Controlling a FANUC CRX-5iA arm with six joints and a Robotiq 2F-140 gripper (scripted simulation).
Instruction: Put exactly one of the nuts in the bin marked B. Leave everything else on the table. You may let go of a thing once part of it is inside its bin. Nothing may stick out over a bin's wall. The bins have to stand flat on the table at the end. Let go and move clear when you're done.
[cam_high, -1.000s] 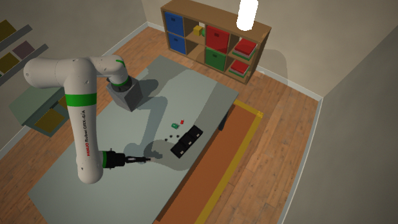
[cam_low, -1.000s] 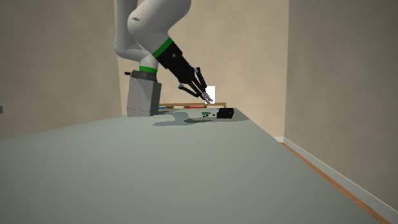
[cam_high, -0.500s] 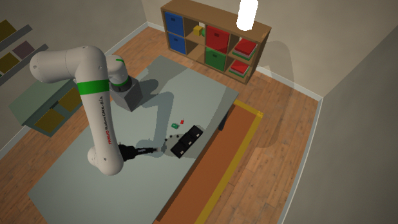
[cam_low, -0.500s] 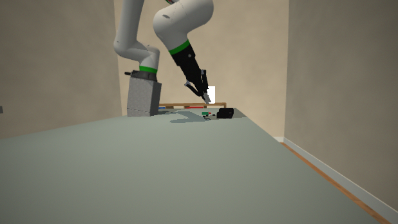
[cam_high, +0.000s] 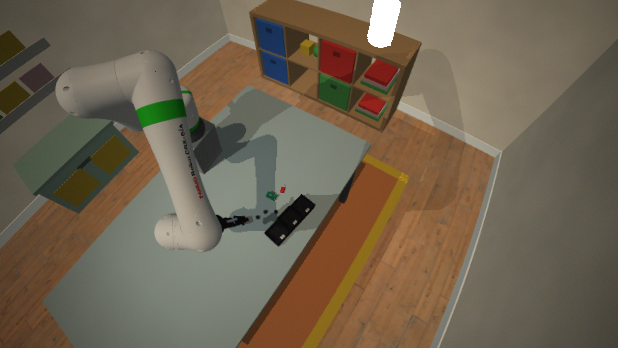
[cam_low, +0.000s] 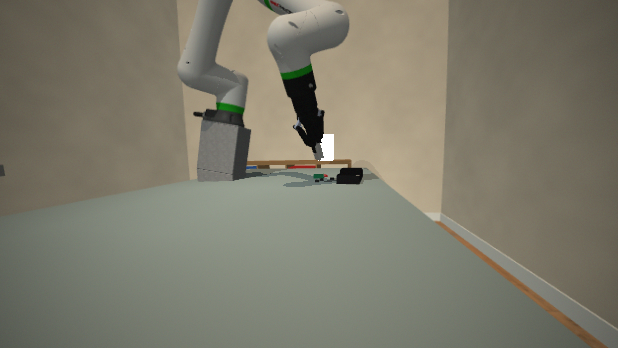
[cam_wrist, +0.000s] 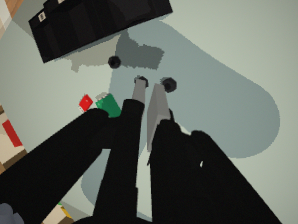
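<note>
Right now my hand is 18 cm to the right of the green part, 12 cm above it and 2 cm past it. From my hand the other things lie so: small red part 25 cm to the left, 12 cm below, 2 cm behind.
</note>
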